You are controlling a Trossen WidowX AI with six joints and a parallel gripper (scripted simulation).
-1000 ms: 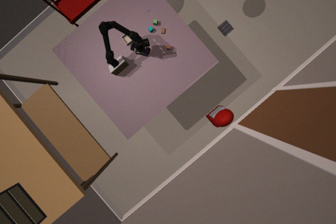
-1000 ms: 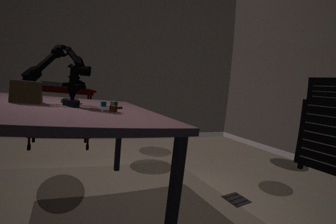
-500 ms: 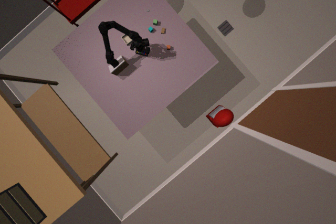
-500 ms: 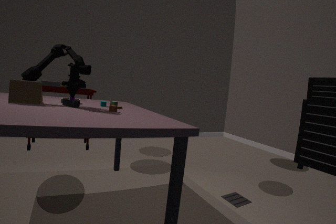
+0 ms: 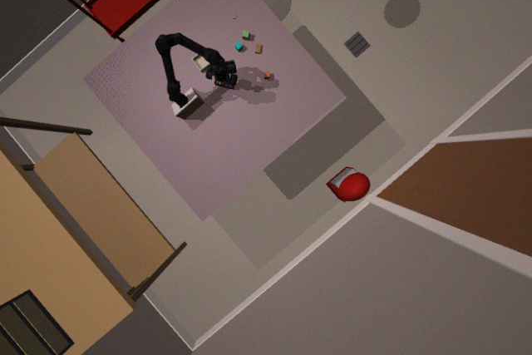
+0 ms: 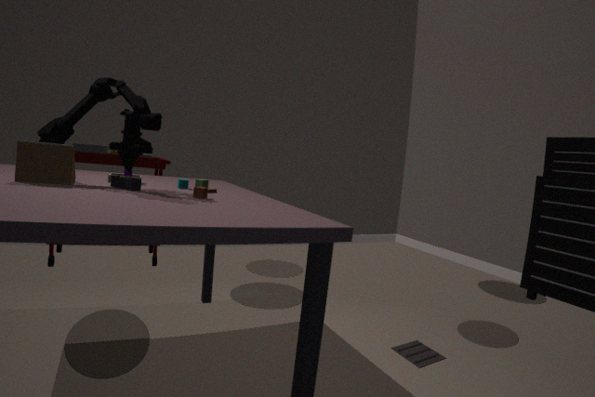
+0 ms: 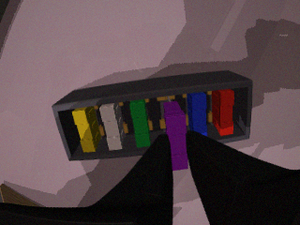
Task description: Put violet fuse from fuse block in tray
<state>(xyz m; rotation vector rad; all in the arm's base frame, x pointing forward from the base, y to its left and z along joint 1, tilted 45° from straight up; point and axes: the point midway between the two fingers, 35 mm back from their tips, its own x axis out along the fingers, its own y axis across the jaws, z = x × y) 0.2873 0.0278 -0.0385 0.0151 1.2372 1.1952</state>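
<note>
Right now the blue fuse is 10 mm ahead of my gripper tip, 10 mm to the right of it and 40 mm below it. Also, from my gripper tip: red fuse 20 mm ahead, 30 mm to the right, 40 mm below; then violet fuse 10 mm below; then green fuse 10 mm behind, 10 mm to the left, 40 mm below.
</note>
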